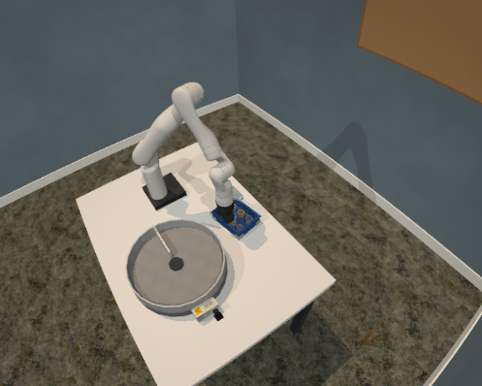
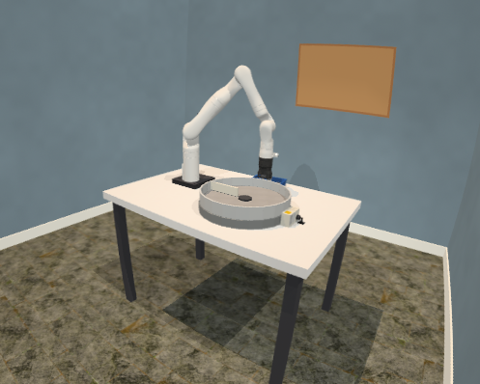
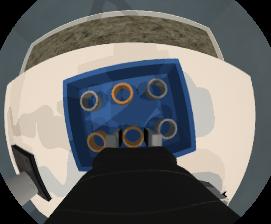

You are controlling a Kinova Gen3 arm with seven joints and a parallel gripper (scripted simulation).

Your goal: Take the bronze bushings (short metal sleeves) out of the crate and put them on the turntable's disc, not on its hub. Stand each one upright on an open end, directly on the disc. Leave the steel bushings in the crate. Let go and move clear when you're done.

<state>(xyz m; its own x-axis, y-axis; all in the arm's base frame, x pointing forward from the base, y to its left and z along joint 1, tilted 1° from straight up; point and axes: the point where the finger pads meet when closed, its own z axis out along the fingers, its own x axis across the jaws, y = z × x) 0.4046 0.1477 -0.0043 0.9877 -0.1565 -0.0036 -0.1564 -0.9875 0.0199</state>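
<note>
Right now the blue crate is 3 cm to the left of my hand. Also, from my hand: grey turntable disc (2 cm ahead, 34 cm to the right, 2 cm above).
</note>
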